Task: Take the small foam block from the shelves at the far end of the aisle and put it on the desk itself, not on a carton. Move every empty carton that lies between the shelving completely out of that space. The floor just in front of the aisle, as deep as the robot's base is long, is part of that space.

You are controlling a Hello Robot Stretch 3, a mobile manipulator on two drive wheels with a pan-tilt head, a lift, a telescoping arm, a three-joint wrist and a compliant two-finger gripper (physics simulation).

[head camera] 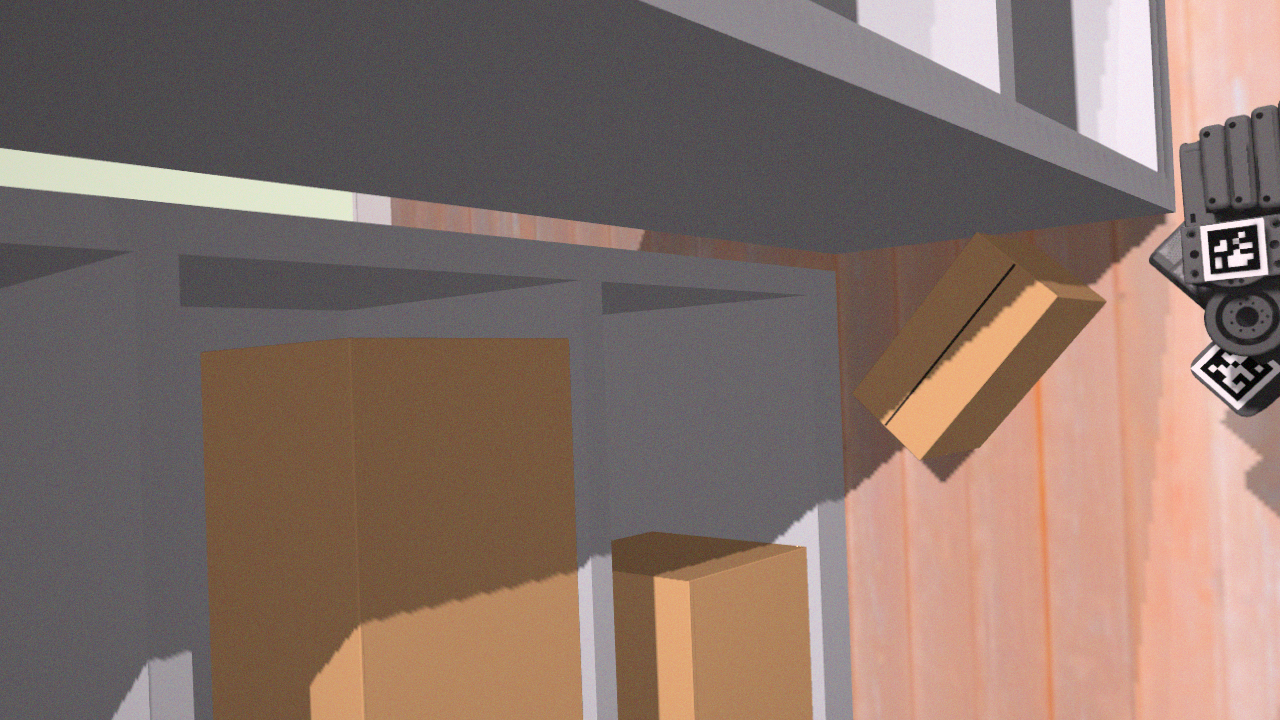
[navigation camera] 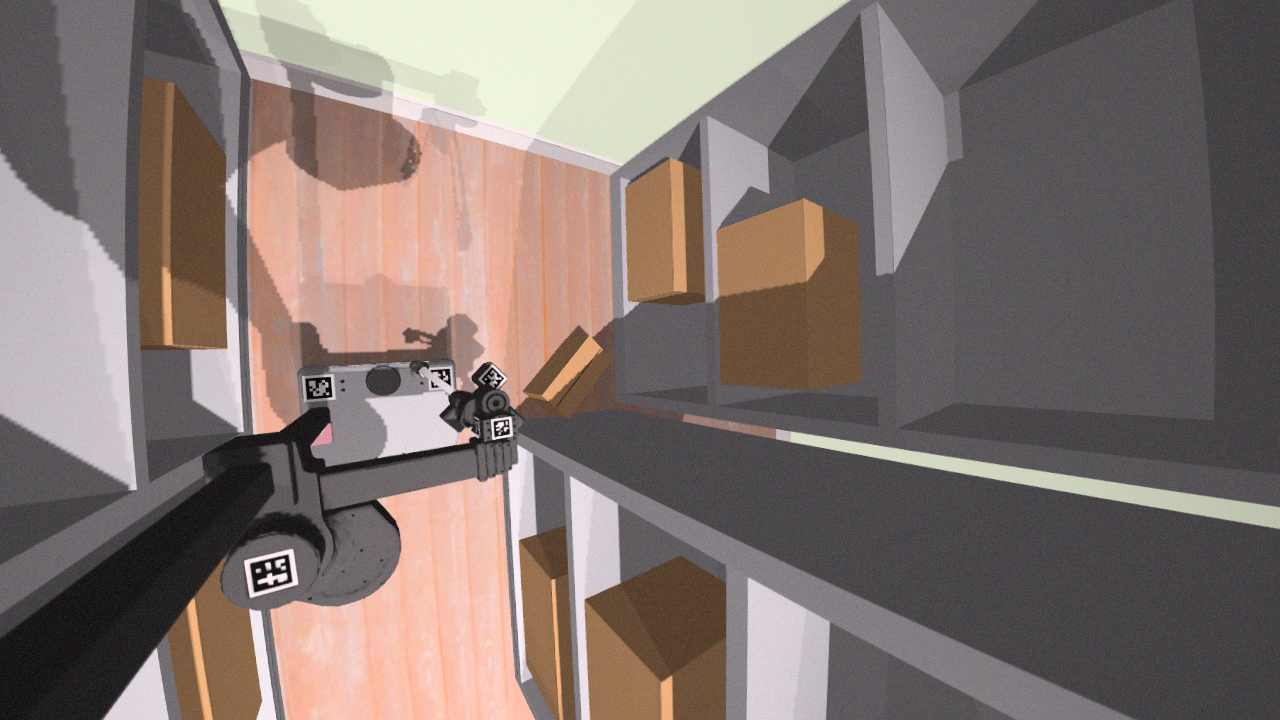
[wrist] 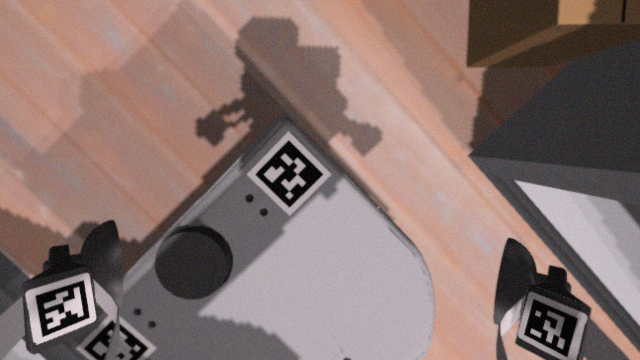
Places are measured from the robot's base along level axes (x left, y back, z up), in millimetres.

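Where they show: gripper, fingertip midpoint: (wrist: 312,259); robot's base at its link origin: (navigation camera: 383,379) (wrist: 235,223).
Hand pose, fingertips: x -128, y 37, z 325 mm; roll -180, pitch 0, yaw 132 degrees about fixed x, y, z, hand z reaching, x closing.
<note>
Each offset is from my fingertips to the centre of the thing.
A brown carton {dx -403, dy -6, dz -235 mm} (head camera: 980,349) (navigation camera: 562,368) (wrist: 515,42) with a dark seam lies on the floor, turned at an angle, at the mouth of the narrow gap between two shelving units on the right. In the wrist view its near part shows at the top right. My gripper (wrist: 312,259) is open, with its fingers wide apart and nothing between them. It hangs over the robot's base (navigation camera: 420,425) (wrist: 340,260), to the left of the carton and apart from it. The small foam block and the desk do not show in these views.
A grey shelving unit (navigation camera: 881,134) holding cartons {dx -830, dy -487, dz -113 mm} (navigation camera: 657,232) {dx -821, dy -191, dz +344 mm} (navigation camera: 778,304) stands upper right. Another unit's dark panel (navigation camera: 805,519) (head camera: 447,116) runs below it, close to my wrist. More shelving (navigation camera: 134,313) with a carton {dx +571, dy -362, dz -113 mm} (navigation camera: 196,232) stands left. A green wall (navigation camera: 537,62) is beyond.
</note>
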